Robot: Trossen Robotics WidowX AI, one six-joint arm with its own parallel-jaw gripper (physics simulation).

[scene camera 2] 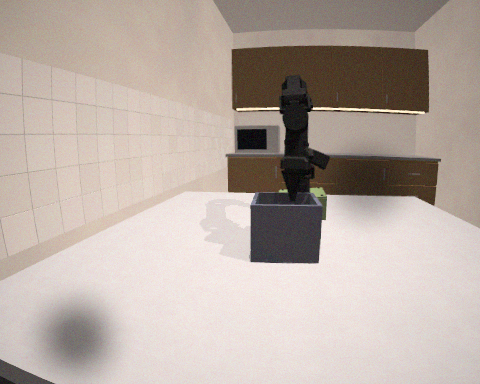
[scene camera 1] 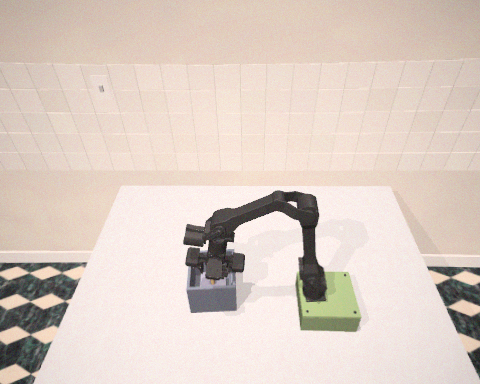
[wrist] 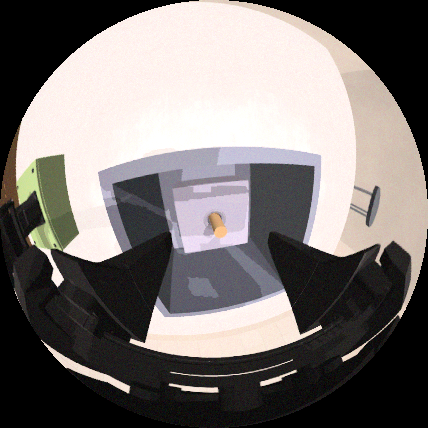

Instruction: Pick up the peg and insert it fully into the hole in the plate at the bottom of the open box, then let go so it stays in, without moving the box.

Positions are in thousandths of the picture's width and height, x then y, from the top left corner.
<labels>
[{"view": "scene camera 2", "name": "my gripper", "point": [611,522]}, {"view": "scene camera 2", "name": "blue-grey box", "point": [586,603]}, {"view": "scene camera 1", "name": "my gripper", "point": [445,715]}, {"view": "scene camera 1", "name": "blue-grey box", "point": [424,780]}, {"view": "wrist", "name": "my gripper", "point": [515,557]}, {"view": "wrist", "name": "blue-grey box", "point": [662,431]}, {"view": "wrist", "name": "pale plate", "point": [454,466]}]
</labels>
